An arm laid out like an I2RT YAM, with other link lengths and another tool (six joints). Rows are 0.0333 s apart.
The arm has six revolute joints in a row. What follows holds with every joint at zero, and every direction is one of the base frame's. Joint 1 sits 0.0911 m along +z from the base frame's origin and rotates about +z. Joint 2 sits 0.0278 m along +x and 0.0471 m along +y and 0.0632 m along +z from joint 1 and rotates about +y. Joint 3 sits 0.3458 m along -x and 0.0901 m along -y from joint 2 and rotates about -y. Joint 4 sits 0.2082 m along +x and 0.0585 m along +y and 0.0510 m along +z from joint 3 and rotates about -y. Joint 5 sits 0.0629 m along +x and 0.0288 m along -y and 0.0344 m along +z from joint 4 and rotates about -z. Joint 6 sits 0.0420 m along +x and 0.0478 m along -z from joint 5 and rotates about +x. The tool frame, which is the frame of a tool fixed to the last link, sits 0.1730 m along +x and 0.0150 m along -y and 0.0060 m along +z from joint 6; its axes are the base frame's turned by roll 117.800, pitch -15.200 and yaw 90.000 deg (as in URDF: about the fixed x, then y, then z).
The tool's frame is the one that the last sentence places.
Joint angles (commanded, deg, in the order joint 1, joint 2, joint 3, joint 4, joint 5, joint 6), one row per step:
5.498 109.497 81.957 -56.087 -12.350 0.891
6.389 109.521 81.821 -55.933 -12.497 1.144
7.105 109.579 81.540 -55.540 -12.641 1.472
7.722 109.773 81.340 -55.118 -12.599 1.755
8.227 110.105 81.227 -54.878 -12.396 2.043
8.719 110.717 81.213 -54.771 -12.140 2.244
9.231 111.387 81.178 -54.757 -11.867 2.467
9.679 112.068 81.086 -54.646 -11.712 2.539
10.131 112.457 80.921 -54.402 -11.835 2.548
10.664 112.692 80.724 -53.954 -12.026 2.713
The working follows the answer.
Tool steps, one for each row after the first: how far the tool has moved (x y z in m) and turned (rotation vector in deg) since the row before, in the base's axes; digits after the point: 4 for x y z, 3 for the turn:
-0.0010 0.0063 -0.0006 0.166 0.078 0.662
-0.0007 0.0051 -0.0013 0.175 0.038 0.414
0.0001 0.0039 -0.0018 -0.015 0.032 0.338
-0.0001 0.0025 -0.0025 -0.206 0.241 0.203
-0.0002 0.0023 -0.0039 -0.314 0.521 0.270
-0.0008 0.0022 -0.0044 -0.363 0.689 0.269
-0.0007 0.0023 -0.0045 -0.258 0.643 0.365
-0.0007 0.0034 -0.0029 0.068 0.328 0.452
-0.0001 0.0042 -0.0020 0.195 0.054 0.386

Tool pose at each row, in the base's axes (x y z in m, rotation vector in deg; rounded; the steps above come from the unrounded poses):
0.3710 0.0537 0.1539 -113.576 -101.295 7.919
0.3700 0.0600 0.1534 -112.859 -101.872 8.061
0.3693 0.0651 0.1521 -112.364 -102.218 8.073
0.3694 0.0690 0.1503 -112.068 -102.541 8.230
0.3693 0.0716 0.1478 -111.937 -102.645 8.717
0.3691 0.0738 0.1439 -111.706 -102.664 9.592
0.3683 0.0761 0.1395 -111.435 -102.584 10.670
0.3676 0.0783 0.1350 -111.025 -102.600 11.636
0.3669 0.0817 0.1321 -110.448 -102.827 12.032
0.3668 0.0859 0.1301 -109.958 -103.133 12.031

